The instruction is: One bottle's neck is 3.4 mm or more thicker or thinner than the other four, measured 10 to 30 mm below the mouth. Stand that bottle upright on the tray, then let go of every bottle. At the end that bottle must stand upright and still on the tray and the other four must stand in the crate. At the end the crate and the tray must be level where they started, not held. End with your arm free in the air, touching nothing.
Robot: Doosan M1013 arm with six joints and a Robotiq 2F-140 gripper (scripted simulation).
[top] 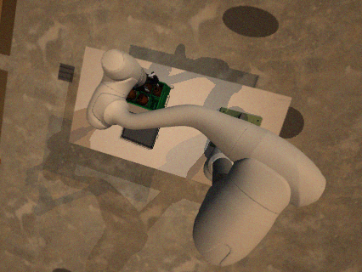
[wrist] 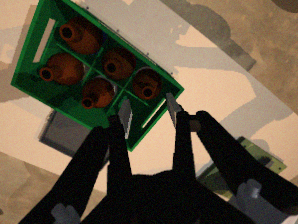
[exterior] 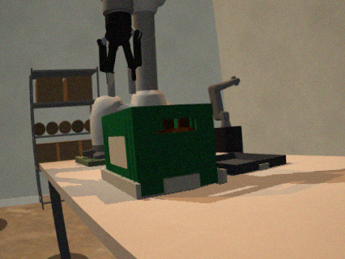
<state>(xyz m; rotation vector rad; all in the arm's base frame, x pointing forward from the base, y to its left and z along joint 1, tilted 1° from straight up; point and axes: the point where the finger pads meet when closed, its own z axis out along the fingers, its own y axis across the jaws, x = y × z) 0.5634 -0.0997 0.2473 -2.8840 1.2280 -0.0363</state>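
Right now my hand is 170 mm above the brown bottle and 80 mm short of it. From my hand the other things lie so: green crate (170 mm below, 90 mm ahead, 40 mm to the left); dark tray (310 mm to the left, 250 mm below, 70 mm ahead).
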